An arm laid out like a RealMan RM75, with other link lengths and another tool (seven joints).
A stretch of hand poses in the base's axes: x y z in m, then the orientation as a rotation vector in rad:
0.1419, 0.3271, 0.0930, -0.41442, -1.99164, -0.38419
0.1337, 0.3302, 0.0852, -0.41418, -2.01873, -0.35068
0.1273, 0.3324, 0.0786, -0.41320, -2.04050, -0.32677
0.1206, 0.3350, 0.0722, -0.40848, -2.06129, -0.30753
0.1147, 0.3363, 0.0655, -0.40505, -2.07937, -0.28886
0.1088, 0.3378, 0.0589, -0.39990, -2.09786, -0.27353
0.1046, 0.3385, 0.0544, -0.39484, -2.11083, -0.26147
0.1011, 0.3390, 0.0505, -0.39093, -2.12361, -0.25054
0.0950, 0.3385, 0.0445, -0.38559, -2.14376, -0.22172
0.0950, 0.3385, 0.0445, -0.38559, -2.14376, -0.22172
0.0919, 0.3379, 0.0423, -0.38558, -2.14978, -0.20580
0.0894, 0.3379, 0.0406, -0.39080, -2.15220, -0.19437
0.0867, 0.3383, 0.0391, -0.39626, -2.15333, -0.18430
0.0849, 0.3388, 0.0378, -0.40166, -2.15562, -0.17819
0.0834, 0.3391, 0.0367, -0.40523, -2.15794, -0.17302
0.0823, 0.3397, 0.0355, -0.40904, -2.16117, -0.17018
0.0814, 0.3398, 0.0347, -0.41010, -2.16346, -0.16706
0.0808, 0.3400, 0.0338, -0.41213, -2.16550, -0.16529
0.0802, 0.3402, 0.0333, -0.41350, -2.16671, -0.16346
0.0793, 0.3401, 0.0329, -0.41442, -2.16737, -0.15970
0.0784, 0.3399, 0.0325, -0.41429, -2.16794, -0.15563
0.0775, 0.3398, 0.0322, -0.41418, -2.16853, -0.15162
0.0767, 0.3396, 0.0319, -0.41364, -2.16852, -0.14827
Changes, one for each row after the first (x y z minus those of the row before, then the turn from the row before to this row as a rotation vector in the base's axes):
-0.0082, 0.0031, -0.0078, -0.02875, -0.01790, 0.01602
-0.0064, 0.0022, -0.0066, -0.02065, -0.01537, 0.01198
-0.0067, 0.0026, -0.0064, -0.01561, -0.01568, 0.01250
-0.0059, 0.0013, -0.0067, -0.01513, -0.01334, 0.01109
-0.0059, 0.0015, -0.0066, -0.01218, -0.01455, 0.01090
-0.0042, 0.0007, -0.0045, -0.00883, -0.00998, 0.00915
-0.0035, 0.0005, -0.0039, -0.00846, -0.01011, 0.00782
-0.0061, -0.0005, -0.0060, -0.02164, -0.01384, 0.01612
0.0000, 0.0000, 0.0000, 0.00000, 0.00000, 0.00000
-0.0031, -0.0006, -0.0022, -0.01216, -0.00289, 0.00641
-0.0025, 0.0000, -0.0017, -0.01043, -0.00048, 0.00071
-0.0027, 0.0004, -0.0015, -0.00935, 0.00047, -0.00007
-0.0018, 0.0005, -0.0013, -0.00676, -0.00141, -0.00141
-0.0015, 0.0003, -0.0011, -0.00539, -0.00152, -0.00045
-0.0011, 0.0006, -0.0012, -0.00401, -0.00285, -0.00141
-0.0009, 0.0001, -0.0008, -0.00298, -0.00173, 0.00059
-0.0006, 0.0002, -0.0009, -0.00237, -0.00179, -0.00063
-0.0006, 0.0002, -0.0005, -0.00201, -0.00093, -0.00020
-0.0009, -0.0001, -0.0004, -0.00309, -0.00002, 0.00077
-0.0009, -0.0002, -0.0004, -0.00289, 0.00019, 0.00163
-0.0009, -0.0001, -0.0003, -0.00286, 0.00015, 0.00160
-0.0008, -0.0002, -0.0003, -0.00214, 0.00064, 0.00161

